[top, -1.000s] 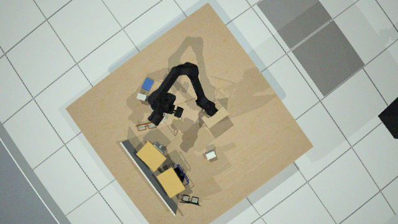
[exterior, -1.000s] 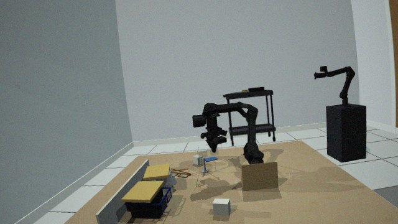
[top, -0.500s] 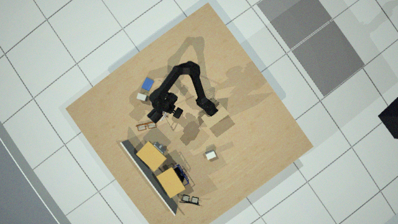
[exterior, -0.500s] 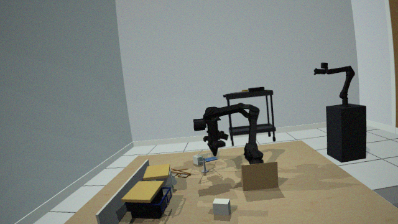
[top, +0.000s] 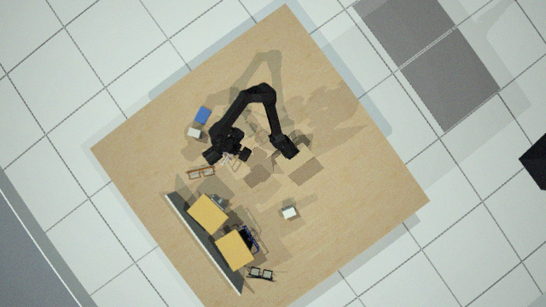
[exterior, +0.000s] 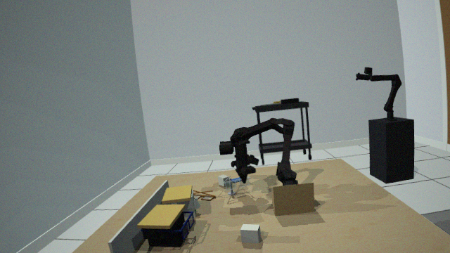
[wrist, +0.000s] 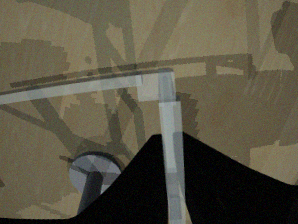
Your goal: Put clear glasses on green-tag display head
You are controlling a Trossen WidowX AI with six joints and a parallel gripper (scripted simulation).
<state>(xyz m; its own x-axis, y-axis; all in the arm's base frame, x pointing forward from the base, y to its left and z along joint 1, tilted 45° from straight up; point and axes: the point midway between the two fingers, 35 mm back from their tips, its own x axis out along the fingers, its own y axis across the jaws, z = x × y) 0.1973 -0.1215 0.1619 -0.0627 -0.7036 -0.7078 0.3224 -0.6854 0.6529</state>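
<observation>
My gripper tip is now 7 cm short of the grey post, 4 cm above it and 3 cm to the left of it. From my gripper tip the other things lie so: grey board: 42 cm ahead, 27 cm to the left, 1 cm below; then blue tag: 24 cm to the right, 6 cm below, 3 cm ahead; then display head: 27 cm ahead, 17 cm to the left, 1 cm below.
</observation>
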